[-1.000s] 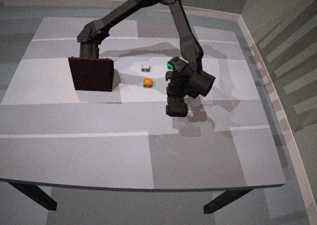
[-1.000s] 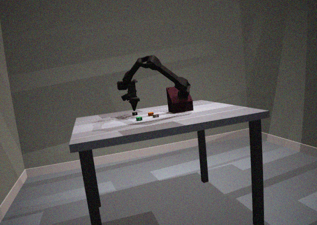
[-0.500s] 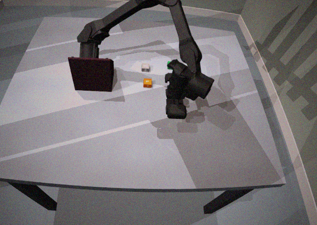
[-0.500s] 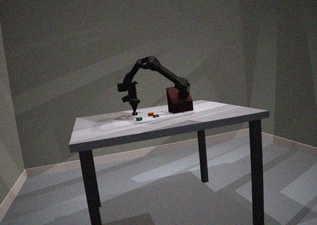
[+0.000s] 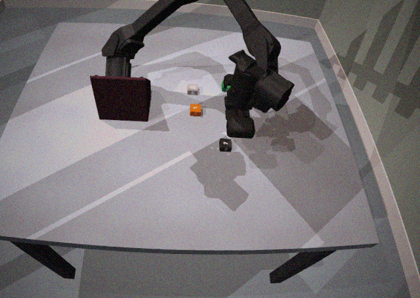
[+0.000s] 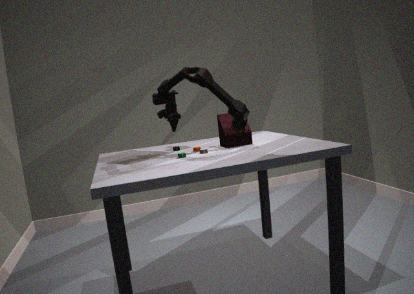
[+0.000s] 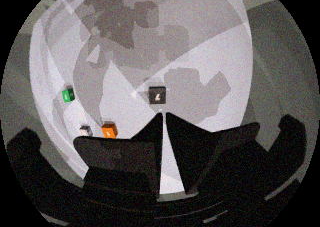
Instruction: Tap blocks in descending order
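My gripper tip is now 10 mm past the green block, 250 mm to the right of it and 90 mm above it. Also, from my gripper tip: orange block 100 mm behind, 120 mm to the left, 90 mm below; then grey block 120 mm behind, 210 mm to the left, 90 mm below; then black block 90 mm below.
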